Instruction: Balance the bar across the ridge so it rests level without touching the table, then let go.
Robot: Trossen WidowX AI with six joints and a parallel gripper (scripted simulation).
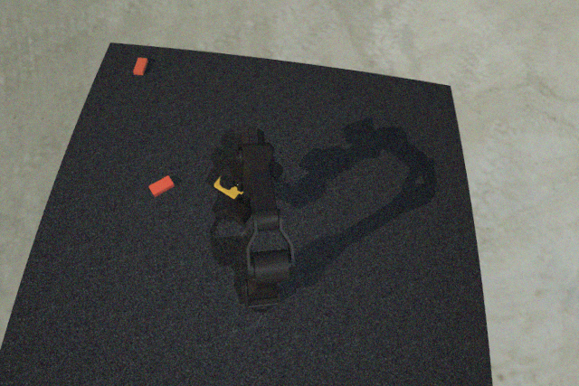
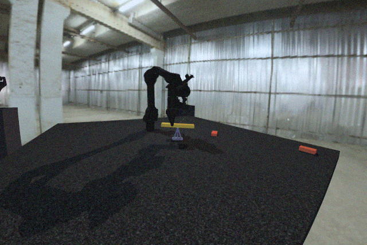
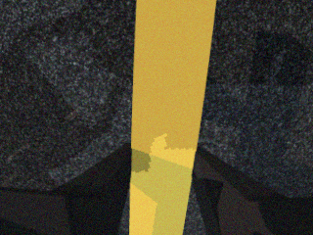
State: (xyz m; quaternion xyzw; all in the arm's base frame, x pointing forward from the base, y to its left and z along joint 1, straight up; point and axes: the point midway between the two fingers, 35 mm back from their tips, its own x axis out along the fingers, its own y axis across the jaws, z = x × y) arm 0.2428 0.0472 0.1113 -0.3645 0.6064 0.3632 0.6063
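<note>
Now: gripper tip 1 cm short of the yellow bar and 3 cm to the right of it.
</note>
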